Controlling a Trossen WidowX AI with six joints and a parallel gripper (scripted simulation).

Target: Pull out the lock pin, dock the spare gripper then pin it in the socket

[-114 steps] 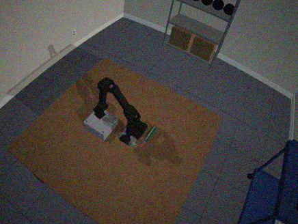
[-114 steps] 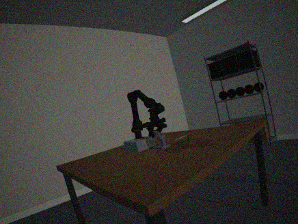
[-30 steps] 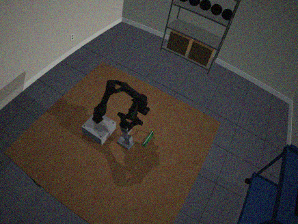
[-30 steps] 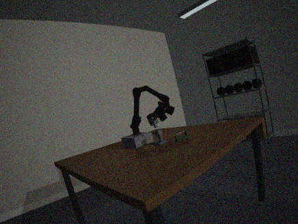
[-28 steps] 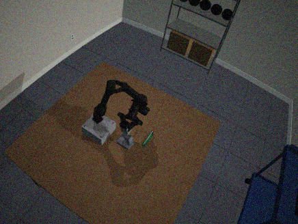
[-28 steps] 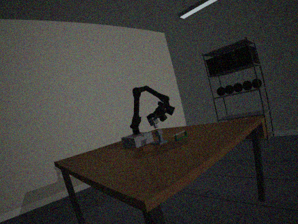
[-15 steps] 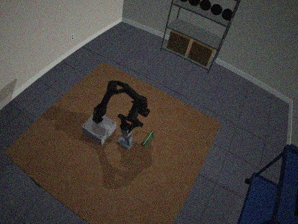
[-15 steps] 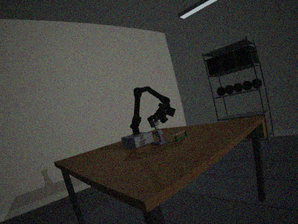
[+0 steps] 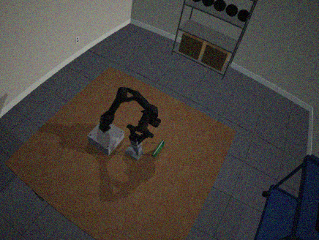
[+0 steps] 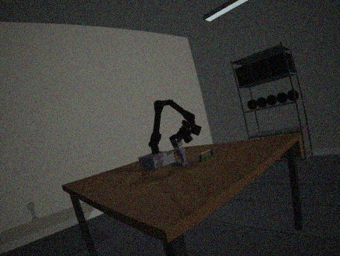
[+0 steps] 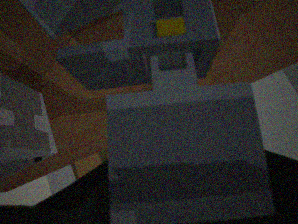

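Now: the green holder 16 cm to the left of my gripper tip, 12 cm below it and 10 cm ahead of it. Also, from my gripper tip: spare gripper (1 cm to the left); socket mount (9 cm below, 2 cm to the left, 1 cm ahead).
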